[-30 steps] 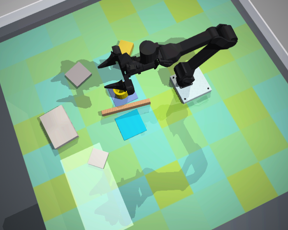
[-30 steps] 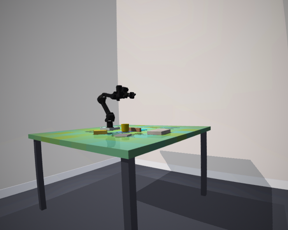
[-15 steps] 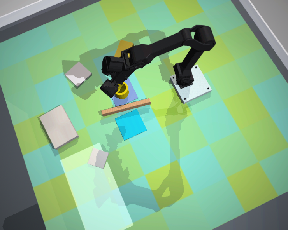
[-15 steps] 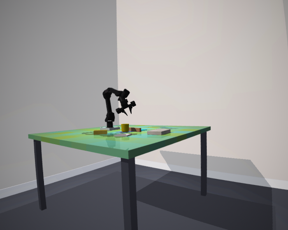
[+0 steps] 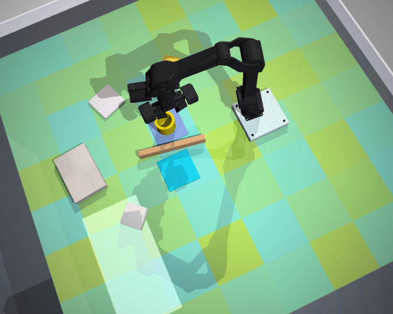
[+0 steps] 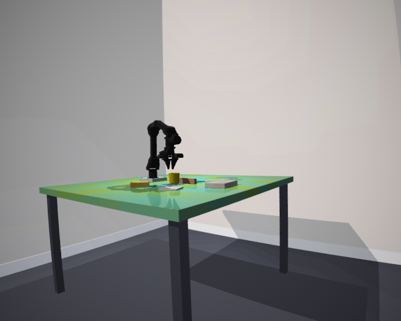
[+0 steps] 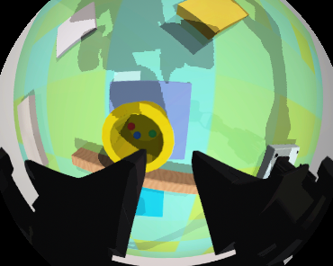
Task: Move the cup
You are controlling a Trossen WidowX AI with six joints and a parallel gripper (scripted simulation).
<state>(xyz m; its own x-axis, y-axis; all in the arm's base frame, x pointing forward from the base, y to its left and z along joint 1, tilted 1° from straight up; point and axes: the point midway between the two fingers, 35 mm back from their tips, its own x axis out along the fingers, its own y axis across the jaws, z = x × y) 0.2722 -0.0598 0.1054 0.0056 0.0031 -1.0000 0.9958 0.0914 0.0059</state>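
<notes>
Now: the yellow cup 60 mm below my gripper tip and 30 mm ahead of it. Round my gripper tip: blue-violet pad (100 mm below, 30 mm ahead); then brown wooden bar (90 mm below, 80 mm to the left, 40 mm ahead); then yellow block (210 mm to the right, 80 mm below, 50 mm behind).
</notes>
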